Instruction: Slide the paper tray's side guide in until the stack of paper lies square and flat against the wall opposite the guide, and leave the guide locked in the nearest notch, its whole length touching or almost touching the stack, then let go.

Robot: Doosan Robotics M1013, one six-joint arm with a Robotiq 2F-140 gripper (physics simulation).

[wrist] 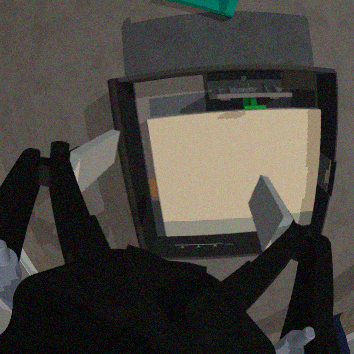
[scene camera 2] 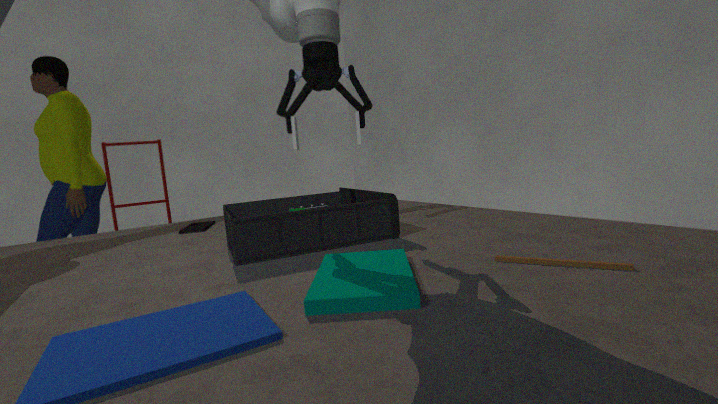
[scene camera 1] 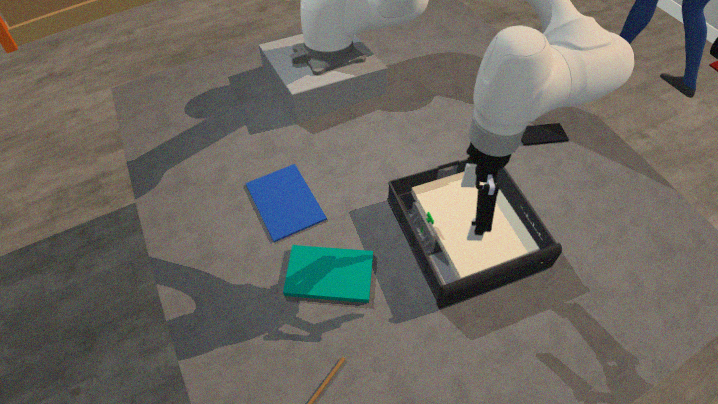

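Pixels of known places: gripper, between the fingertips: (wrist: pixel 185 167) (scene camera 2: pixel 327 147) (scene camera 1: pixel 470 211); arm's base, origin of its link: (scene camera 1: pixel 328 54).
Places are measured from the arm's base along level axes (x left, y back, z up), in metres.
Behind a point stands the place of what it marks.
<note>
The black paper tray (scene camera 1: pixel 497 275) @(x -0.025, y -0.876, z -0.019 m) (scene camera 2: pixel 311 231) @(x -0.121, y -0.671, z -0.060 m) (wrist: pixel 328 100) @(x -0.052, y -0.540, z -0.041 m) stands on the floor. A cream paper stack (scene camera 1: pixel 451 211) @(x 0.007, y -0.663, z -0.057 m) (wrist: pixel 225 165) @(x 0.020, y -0.726, z -0.057 m) lies in it; a pale strip shows between the stack and the wall opposite the guide. The grey side guide (scene camera 1: pixel 425 232) @(x -0.082, y -0.680, z -0.062 m) (wrist: pixel 225 94) @(x -0.089, y -0.705, z -0.022 m) stands at the other side, with its green tab (scene camera 1: pixel 430 218) @(x -0.068, y -0.673, z -0.022 m) (scene camera 2: pixel 297 209) @(x -0.067, y -0.669, z -0.022 m) (wrist: pixel 255 105) @(x -0.067, y -0.668, z -0.020 m) towards the stack. A narrow dark band shows between guide and stack in the wrist view. My gripper (scene camera 1: pixel 472 208) @(x -0.043, y -0.763, z 0.099 m) (scene camera 2: pixel 326 145) @(x -0.043, y -0.763, z 0.099 m) (wrist: pixel 185 167) @(x -0.043, y -0.763, z 0.099 m) is open and empty, above the tray. The guide's lower edge is hidden.
A green box (scene camera 1: pixel 328 273) @(x -0.335, y -0.654, z -0.083 m) (scene camera 2: pixel 364 281) @(x -0.372, y -0.625, z -0.083 m) (wrist: pixel 210 6) @(x -0.236, y -0.681, z -0.083 m) and a blue slab (scene camera 1: pixel 286 200) @(x -0.332, y -0.401, z -0.093 m) (scene camera 2: pixel 155 341) @(x -0.350, y -0.392, z -0.093 m) lie on the guide's side of the tray. A brown stick (scene camera 1: pixel 326 380) @(x -0.452, y -0.874, z -0.094 m) (scene camera 2: pixel 564 262) @(x -0.482, y -0.886, z -0.096 m) and a black slab (scene camera 1: pixel 545 134) @(x 0.452, y -0.554, z -0.093 m) (scene camera 2: pixel 197 227) @(x 0.407, y -0.538, z -0.093 m) lie farther off. A person (scene camera 2: pixel 62 140) stands behind.
</note>
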